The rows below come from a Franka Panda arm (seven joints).
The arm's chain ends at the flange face. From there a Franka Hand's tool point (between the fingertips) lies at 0.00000 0.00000 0.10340 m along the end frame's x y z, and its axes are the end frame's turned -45 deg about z.
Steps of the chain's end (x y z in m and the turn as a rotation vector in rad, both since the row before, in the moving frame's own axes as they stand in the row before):
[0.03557, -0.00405, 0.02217, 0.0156, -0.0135, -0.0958]
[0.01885, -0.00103, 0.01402, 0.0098, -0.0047, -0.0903]
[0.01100, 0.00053, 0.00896, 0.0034, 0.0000, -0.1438]
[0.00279, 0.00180, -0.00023, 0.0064, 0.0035, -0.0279]
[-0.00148, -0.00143, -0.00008, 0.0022, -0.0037, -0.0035]
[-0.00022, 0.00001, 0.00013, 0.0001, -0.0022, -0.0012]
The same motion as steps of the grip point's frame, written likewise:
[0.02807, 0.02016, 0.02215, 0.0206, 0.0015, -0.0958]
[0.01438, 0.01153, 0.01401, 0.0103, 0.0036, -0.0903]
[0.00763, 0.00789, 0.00896, 0.0024, 0.0024, -0.1438]
[0.00142, 0.00302, -0.00023, 0.0021, 0.0070, -0.0279]
[-0.00015, -0.00249, -0.00008, 0.0042, -0.0011, -0.0035]
[-0.00032, -0.00032, 0.00013, 0.0016, -0.0015, -0.0012]

